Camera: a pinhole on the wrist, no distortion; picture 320 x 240 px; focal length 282.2 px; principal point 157.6 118.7 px. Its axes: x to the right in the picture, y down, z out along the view. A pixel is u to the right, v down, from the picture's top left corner.
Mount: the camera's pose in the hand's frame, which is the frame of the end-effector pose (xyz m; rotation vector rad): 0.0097 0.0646 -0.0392 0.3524 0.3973 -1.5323
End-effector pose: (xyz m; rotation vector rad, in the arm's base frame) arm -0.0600 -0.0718 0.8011 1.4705 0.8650 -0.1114
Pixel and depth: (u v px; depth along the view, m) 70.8 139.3 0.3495
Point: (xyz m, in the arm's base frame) 0.1115 -0.3367 0.7323
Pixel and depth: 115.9 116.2 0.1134
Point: -0.0060 -0.1240 0.8073
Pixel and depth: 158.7 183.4 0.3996
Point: 0.0890 -0.3192 0.5983
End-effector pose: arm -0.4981 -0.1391 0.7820 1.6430 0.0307 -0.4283
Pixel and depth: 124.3 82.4 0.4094
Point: -0.6383 -0.4571 0.6940
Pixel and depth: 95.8 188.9 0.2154
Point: -0.4757 -0.3223 0.7597
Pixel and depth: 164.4 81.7 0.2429
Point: -0.5712 -0.2973 0.7264
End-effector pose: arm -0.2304 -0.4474 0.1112 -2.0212 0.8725 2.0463
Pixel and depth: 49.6 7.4 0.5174
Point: -0.6644 -0.1439 0.2463
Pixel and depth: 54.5 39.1 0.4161
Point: -0.5765 -0.2292 0.1765
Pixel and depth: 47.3 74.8 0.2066
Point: -0.4074 -0.3879 0.1267
